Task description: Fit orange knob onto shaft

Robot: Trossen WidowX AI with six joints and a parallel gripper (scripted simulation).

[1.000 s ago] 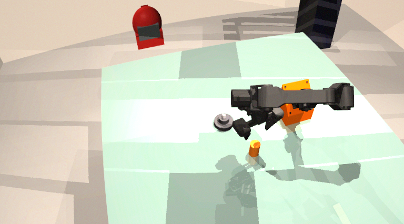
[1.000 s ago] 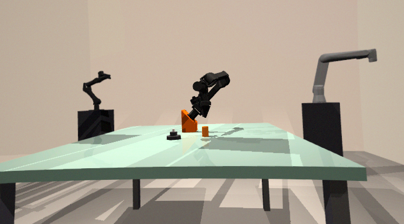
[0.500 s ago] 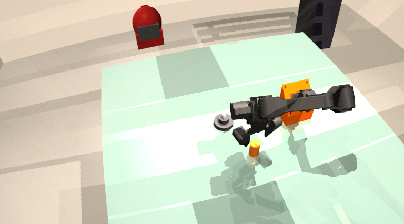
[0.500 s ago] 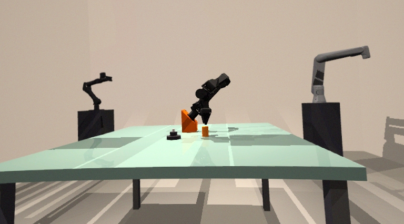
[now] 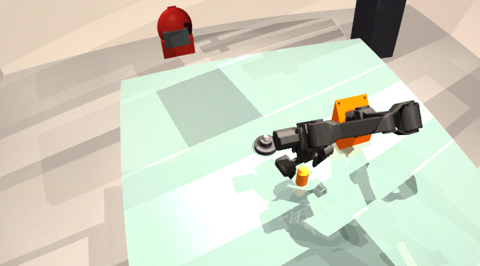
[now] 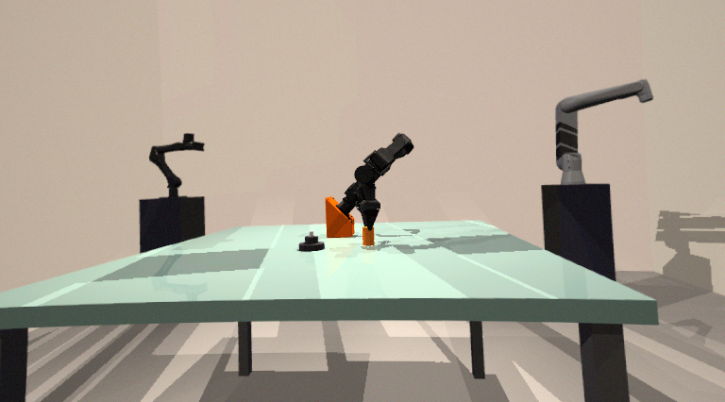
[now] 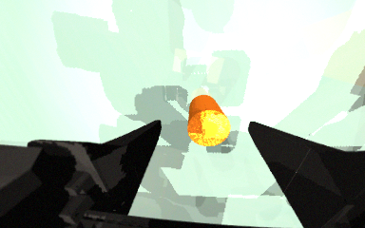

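Now: gripper tip 1 cm above the orange knob. The rest, counted from my gripper tip: pedestal (18 cm to the right, 7 cm ahead, 2 cm below).
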